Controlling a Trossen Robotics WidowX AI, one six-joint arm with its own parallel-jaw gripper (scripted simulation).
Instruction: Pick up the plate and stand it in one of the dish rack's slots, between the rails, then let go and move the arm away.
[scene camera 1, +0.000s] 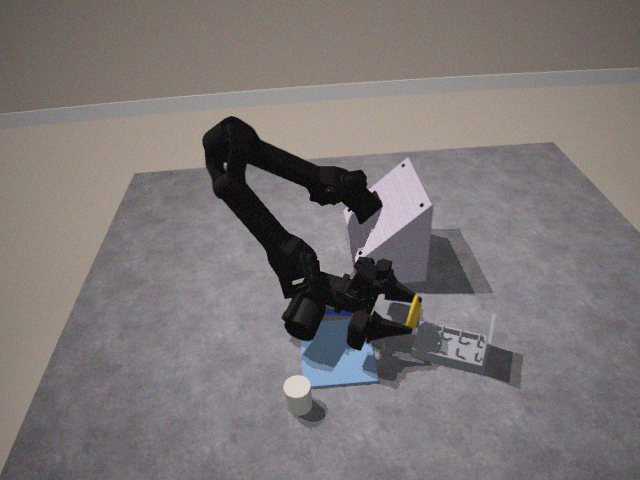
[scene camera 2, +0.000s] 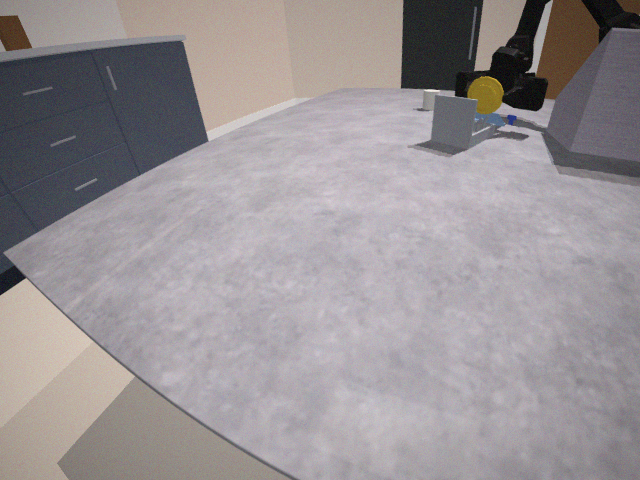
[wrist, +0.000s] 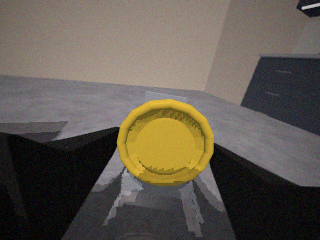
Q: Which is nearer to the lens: the yellow plate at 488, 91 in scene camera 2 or the grey dish rack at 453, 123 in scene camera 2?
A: The grey dish rack.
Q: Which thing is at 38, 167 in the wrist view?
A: My gripper.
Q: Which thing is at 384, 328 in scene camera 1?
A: My gripper.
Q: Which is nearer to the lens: the yellow plate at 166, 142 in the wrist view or the grey dish rack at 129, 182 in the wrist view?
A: The yellow plate.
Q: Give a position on a white cup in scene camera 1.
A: At 297, 390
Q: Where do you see a light blue mat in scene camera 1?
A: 327, 361
